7 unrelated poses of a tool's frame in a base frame.
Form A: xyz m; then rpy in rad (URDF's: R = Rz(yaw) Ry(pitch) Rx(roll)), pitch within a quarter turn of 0, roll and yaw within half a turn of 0.
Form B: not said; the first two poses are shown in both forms.
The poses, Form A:
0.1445 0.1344 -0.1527 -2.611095 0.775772 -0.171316
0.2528 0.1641 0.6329 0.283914 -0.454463 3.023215
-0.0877 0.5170 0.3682 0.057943 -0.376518 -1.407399
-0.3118 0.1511 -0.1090 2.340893 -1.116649 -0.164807
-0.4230 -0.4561 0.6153 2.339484 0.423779 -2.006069
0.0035 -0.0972 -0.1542 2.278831 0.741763 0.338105
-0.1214 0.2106 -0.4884 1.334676 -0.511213 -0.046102
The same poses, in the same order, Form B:
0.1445 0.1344 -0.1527 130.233 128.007 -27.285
0.2528 0.1641 0.6329 26.830 30.399 150.173
-0.0877 0.5170 0.3682 108.327 21.815 171.667
-0.3118 0.1511 -0.1090 -58.369 107.784 160.688
-0.4230 -0.4561 0.6153 133.374 129.323 57.889
0.0035 -0.0972 -0.1542 -100.672 118.652 39.659
-0.1214 0.2106 -0.4884 -99.355 78.228 119.983

